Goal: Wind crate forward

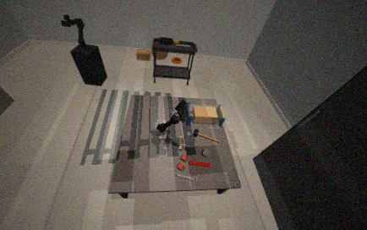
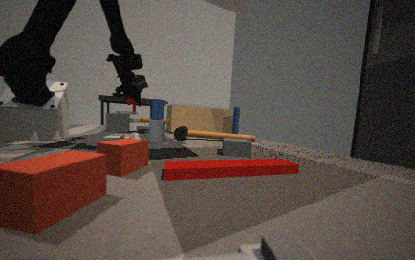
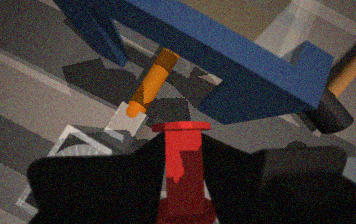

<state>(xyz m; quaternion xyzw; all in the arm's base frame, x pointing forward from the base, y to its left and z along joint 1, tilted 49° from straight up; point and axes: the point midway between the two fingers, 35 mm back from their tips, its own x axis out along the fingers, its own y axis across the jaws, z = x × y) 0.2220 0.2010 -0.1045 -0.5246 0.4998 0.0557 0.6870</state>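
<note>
The winch handle lies 5 cm behind my gripper tip, 3 cm below it and 1 cm to the left of it. Also, from my gripper tip: red knob 2 cm behind, 1 cm to the right; grey winch 11 cm behind, 10 cm below, 4 cm to the left; blue frame 7 cm to the left, 6 cm ahead, 3 cm below.
</note>
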